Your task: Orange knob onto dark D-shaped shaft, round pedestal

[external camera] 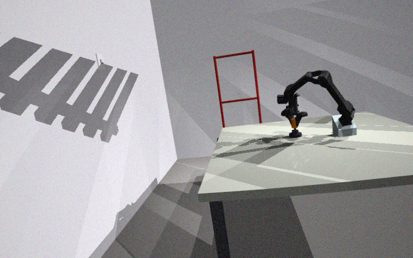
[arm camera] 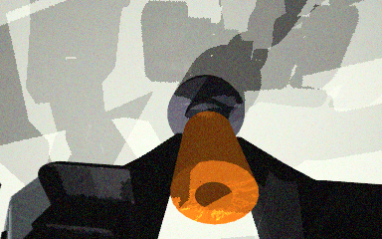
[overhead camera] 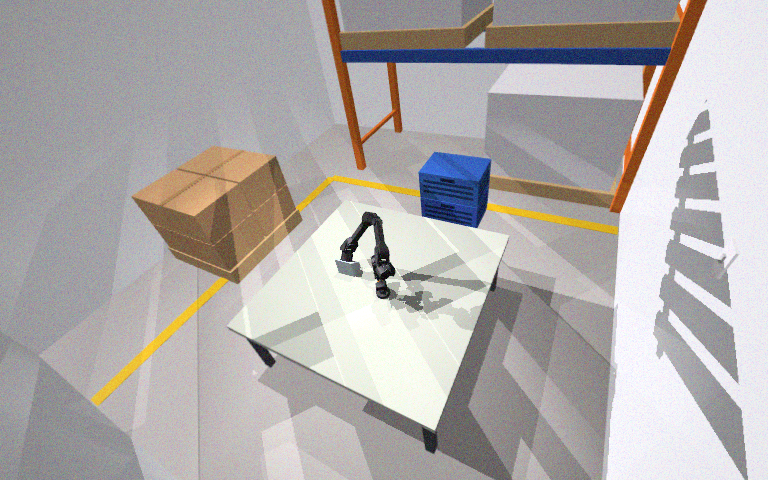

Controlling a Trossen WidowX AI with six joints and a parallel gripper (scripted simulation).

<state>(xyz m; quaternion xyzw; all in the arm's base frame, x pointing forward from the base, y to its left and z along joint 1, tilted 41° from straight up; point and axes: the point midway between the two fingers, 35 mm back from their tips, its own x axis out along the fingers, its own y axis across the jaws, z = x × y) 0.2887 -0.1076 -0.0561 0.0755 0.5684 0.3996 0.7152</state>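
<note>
My gripper tip is now 20 mm below the orange knob. Also, from my gripper tip: round pedestal (40 mm below).
</note>
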